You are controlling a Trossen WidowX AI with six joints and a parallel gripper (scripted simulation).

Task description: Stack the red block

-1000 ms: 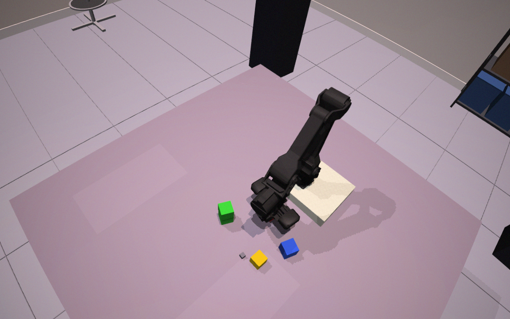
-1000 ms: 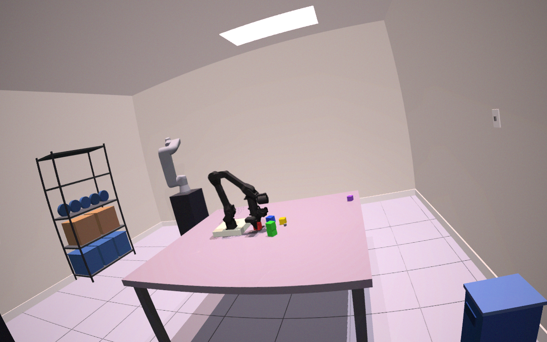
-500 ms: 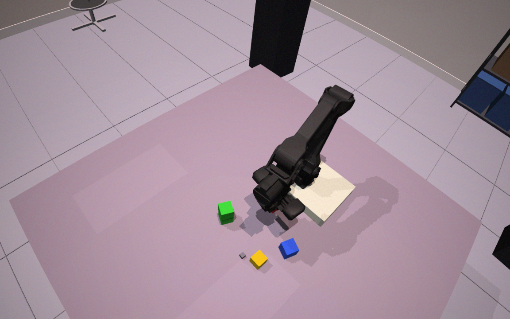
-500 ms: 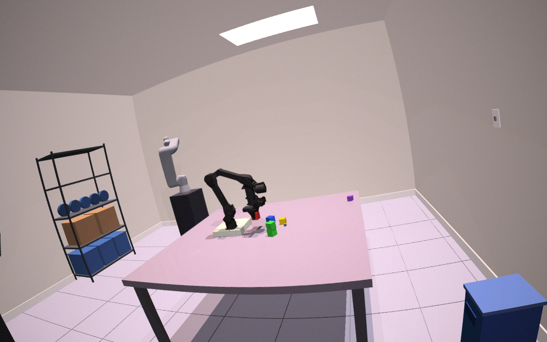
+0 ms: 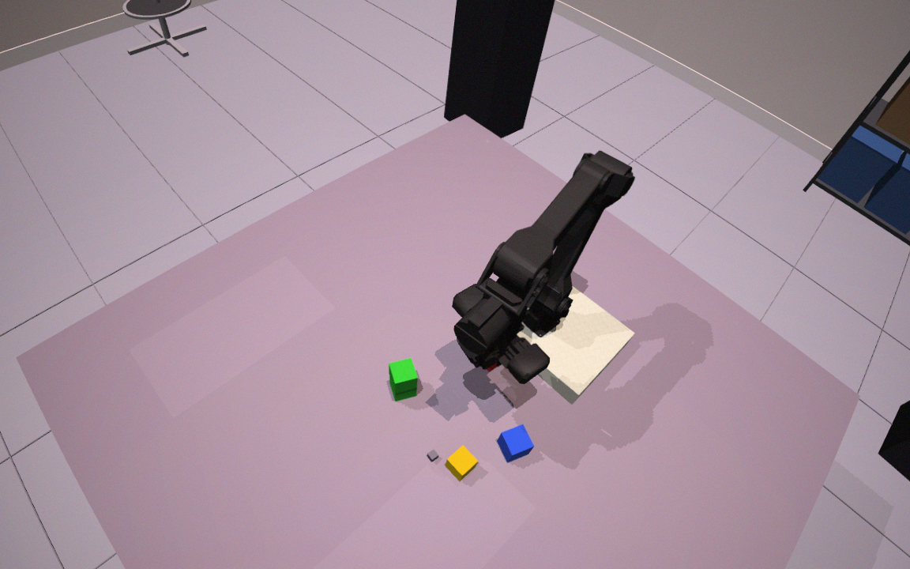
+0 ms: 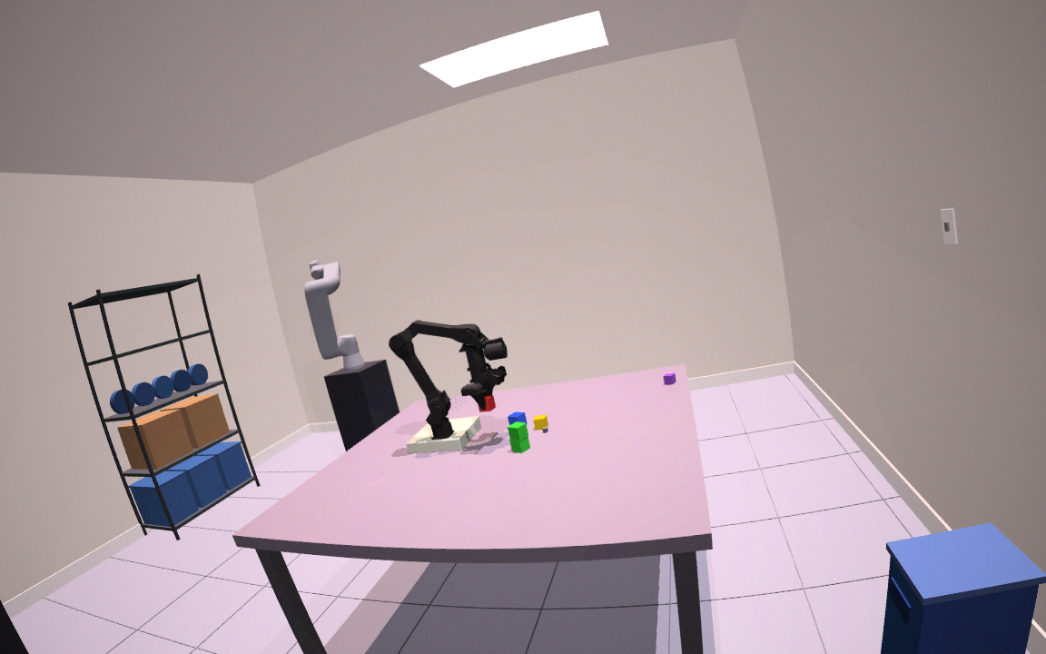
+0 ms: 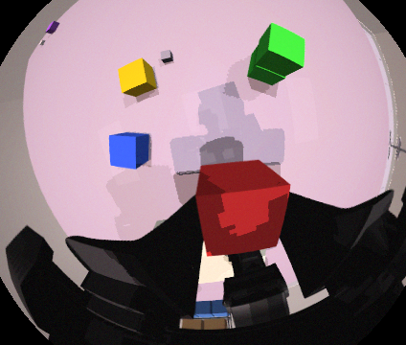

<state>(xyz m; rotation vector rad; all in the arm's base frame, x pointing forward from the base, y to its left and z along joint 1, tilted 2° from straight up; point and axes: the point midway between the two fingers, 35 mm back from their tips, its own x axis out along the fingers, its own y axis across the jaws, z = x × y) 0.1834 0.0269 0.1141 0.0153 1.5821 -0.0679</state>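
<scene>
My gripper tip is 13 cm short of the green block, 9 cm to the left of it and 6 cm above it. From my gripper tip the other things lie so: blue block: 4 cm ahead, 13 cm to the left, 10 cm below; then red block: 1 cm above; then yellow block: 14 cm ahead, 10 cm to the left, 10 cm below.
</scene>
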